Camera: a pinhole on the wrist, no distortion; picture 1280 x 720 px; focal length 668.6 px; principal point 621.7 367.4 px. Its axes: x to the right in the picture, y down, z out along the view. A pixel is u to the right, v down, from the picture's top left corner.
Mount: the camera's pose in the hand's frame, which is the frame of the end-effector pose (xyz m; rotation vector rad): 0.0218 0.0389 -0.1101 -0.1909 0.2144 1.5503
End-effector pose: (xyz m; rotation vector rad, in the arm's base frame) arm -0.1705 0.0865 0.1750 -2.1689 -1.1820 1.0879
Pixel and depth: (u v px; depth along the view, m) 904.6 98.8 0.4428
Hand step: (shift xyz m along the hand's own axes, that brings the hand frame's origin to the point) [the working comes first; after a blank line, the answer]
In the camera's frame: 0.1874 -0.1779 0.4428

0.2085 0.3309 0.2676
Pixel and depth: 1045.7 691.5 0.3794
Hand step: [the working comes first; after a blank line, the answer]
In the camera's frame: 0.2406 0.1839 0.3794

-0.1538 0.3708 0.1976
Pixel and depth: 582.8 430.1 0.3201
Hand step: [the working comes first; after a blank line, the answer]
In the camera's frame: -0.0186 0.0300 0.3201

-0.0032 0.1031 0.2045
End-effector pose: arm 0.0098 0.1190 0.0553 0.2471 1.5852 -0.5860
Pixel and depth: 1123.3 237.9 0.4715
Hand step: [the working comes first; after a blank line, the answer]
In the camera's frame: 0.3537 -0.0913 0.4715

0.1239 0.5002 0.2540
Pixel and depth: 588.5 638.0 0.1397
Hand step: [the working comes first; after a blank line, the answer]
In the camera's frame: -0.0069 0.0565 0.1397

-0.0325 0.0686 0.0275
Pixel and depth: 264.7 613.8 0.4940
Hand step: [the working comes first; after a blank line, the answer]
In the camera's frame: -0.2638 0.1821 0.4940

-0.1546 -0.0875 0.4373
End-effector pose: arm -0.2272 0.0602 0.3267 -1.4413 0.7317 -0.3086
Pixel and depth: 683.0 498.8 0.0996
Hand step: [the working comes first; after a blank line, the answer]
In the camera's frame: 0.0091 0.0196 0.0996

0.0039 0.0734 -0.0159
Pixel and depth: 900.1 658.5 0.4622
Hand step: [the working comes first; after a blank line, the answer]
In the camera's frame: 0.1925 0.2012 0.4622

-0.1702 0.3456 0.2902
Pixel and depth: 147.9 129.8 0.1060
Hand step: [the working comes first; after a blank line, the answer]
In the camera's frame: -0.0751 -0.0377 0.1060

0.0605 -0.0071 0.0111
